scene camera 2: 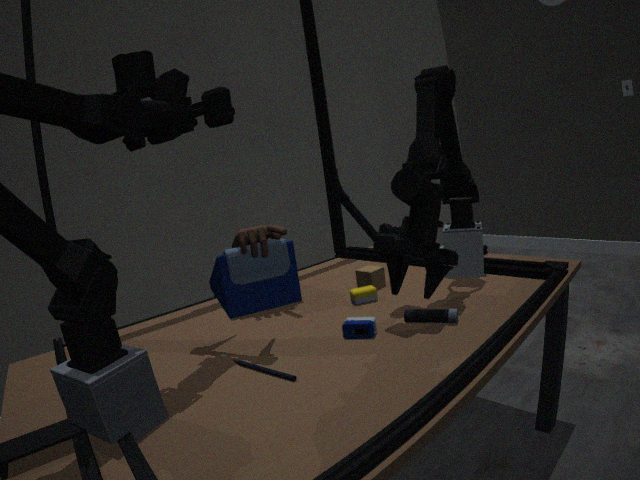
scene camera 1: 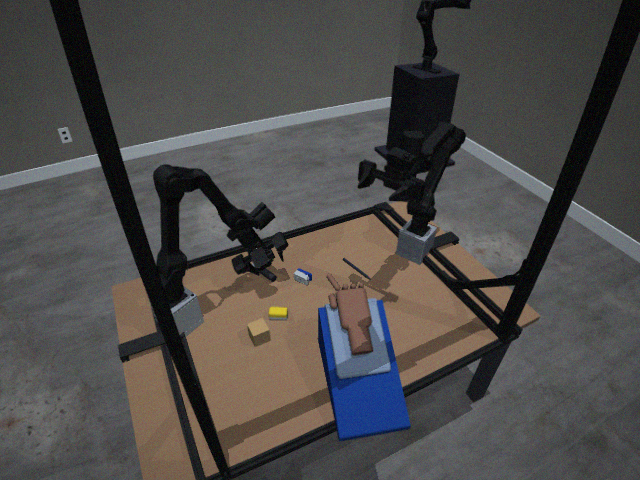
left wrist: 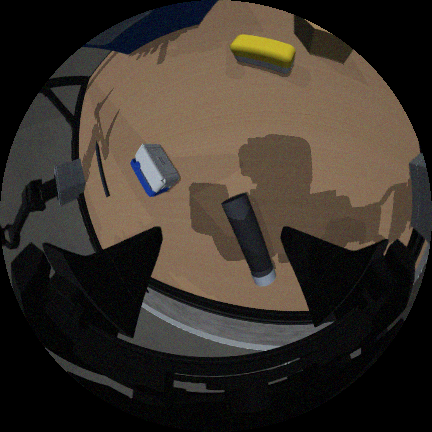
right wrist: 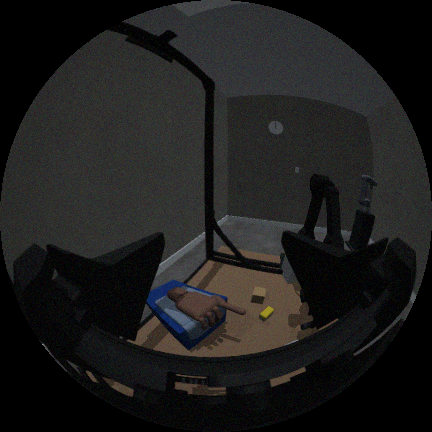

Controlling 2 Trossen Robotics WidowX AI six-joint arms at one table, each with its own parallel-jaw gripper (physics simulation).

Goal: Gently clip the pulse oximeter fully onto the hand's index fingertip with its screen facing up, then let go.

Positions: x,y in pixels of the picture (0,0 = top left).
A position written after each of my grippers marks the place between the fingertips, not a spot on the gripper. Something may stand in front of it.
Labels:
My right gripper (scene camera 2: 214,116) is open and holds nothing. A yellow block (left wrist: 273,54) rests on the table.

